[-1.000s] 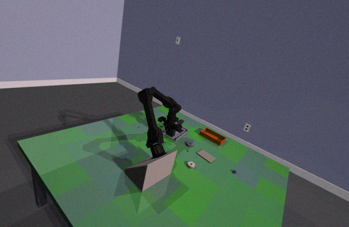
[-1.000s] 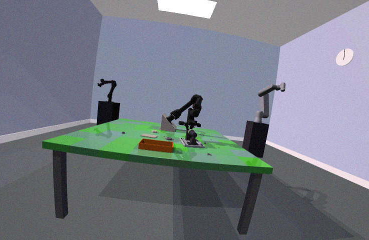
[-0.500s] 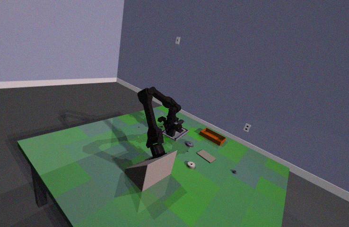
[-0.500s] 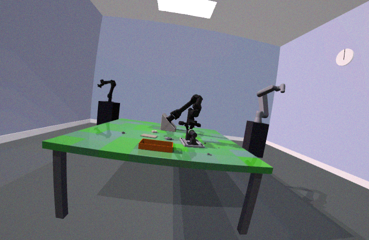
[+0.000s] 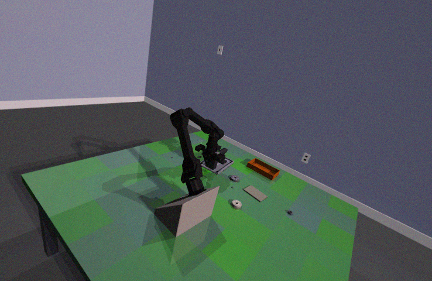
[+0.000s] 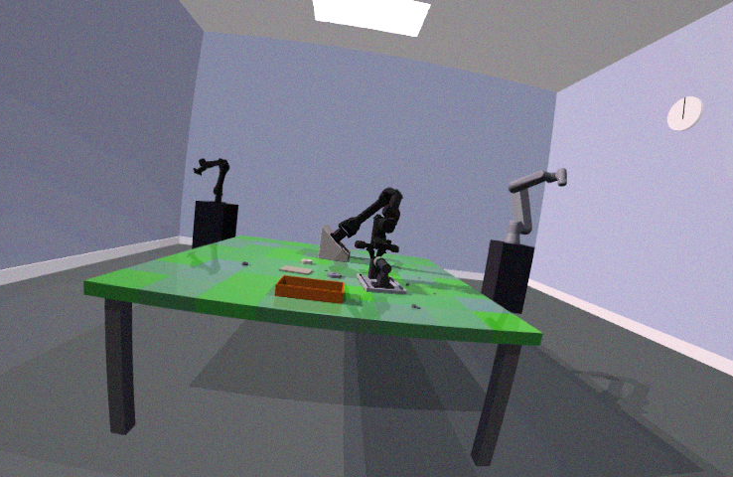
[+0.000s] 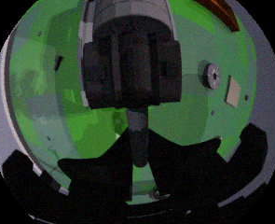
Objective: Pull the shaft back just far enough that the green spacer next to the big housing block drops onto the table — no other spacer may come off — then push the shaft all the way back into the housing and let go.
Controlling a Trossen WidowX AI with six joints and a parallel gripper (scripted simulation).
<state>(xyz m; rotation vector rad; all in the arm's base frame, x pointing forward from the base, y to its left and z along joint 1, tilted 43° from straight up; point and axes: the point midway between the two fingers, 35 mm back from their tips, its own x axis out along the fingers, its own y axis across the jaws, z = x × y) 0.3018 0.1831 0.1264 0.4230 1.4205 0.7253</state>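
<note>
Right now the thin green spacer is 11 cm ahead of my gripper tip, 2 cm to the left of it and 3 cm above it. The rest, counted from my gripper tip: white ring: 8 cm behind, 31 cm to the right, 4 cm below; grey washer: 10 cm ahead, 16 cm to the right, 4 cm below; flat grey plate: 10 cm ahead, 31 cm to the right, 4 cm below.
</note>
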